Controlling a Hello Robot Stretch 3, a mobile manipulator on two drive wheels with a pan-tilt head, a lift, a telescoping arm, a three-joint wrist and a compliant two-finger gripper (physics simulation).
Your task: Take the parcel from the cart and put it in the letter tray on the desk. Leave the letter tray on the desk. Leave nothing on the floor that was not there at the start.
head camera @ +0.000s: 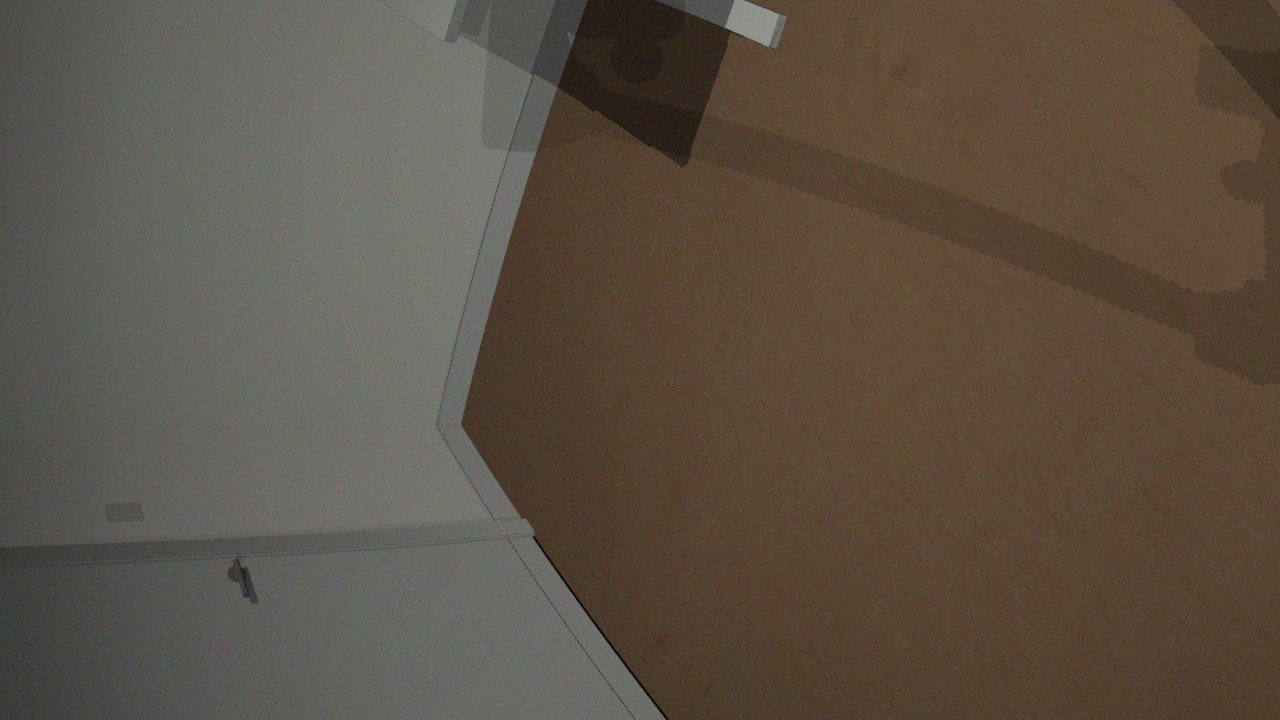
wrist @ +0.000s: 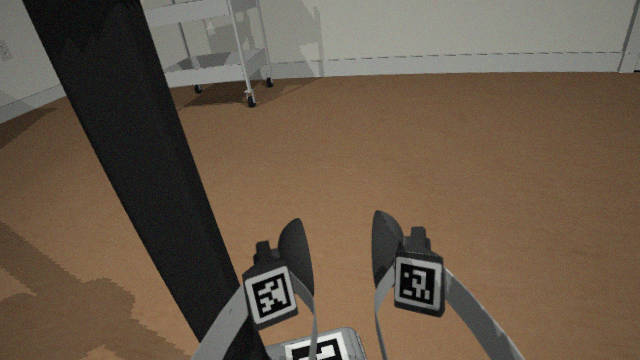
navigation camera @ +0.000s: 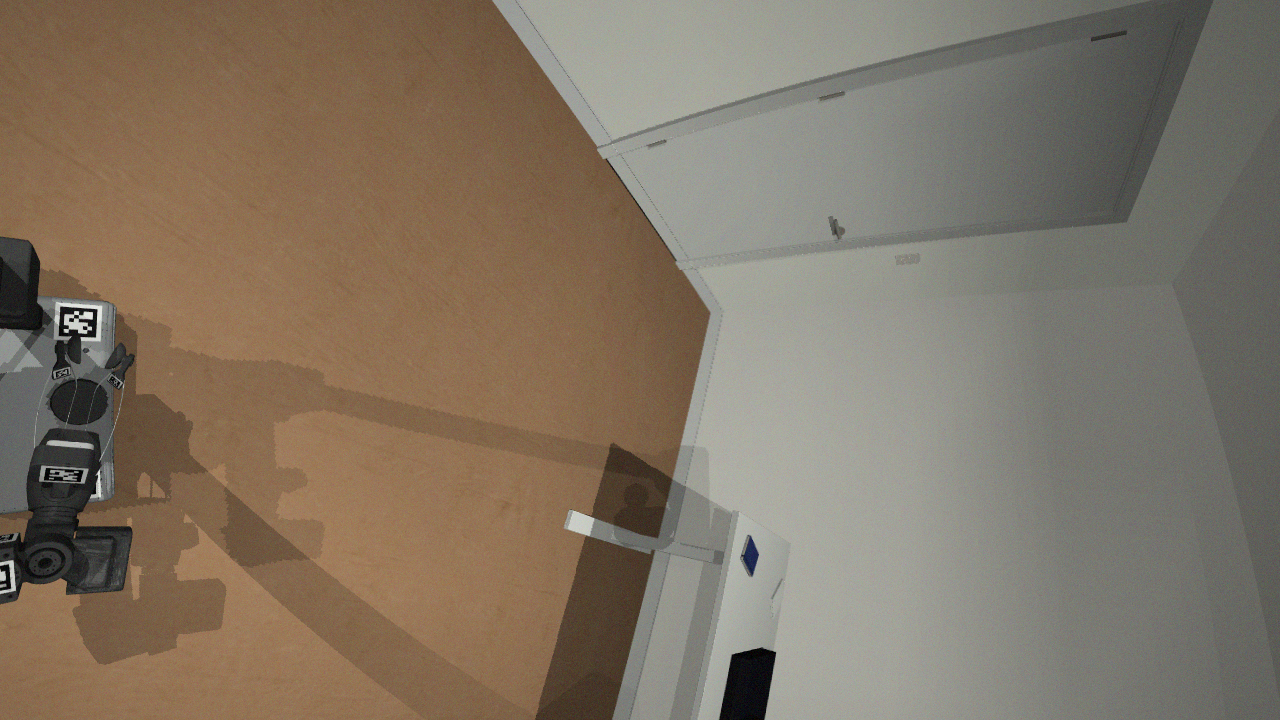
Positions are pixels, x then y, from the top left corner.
Labels:
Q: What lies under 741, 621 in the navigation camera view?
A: A white desk.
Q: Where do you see a white door with a handle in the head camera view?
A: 467, 614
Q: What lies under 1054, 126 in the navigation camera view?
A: A white door with a handle.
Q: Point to my gripper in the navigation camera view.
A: At 100, 340

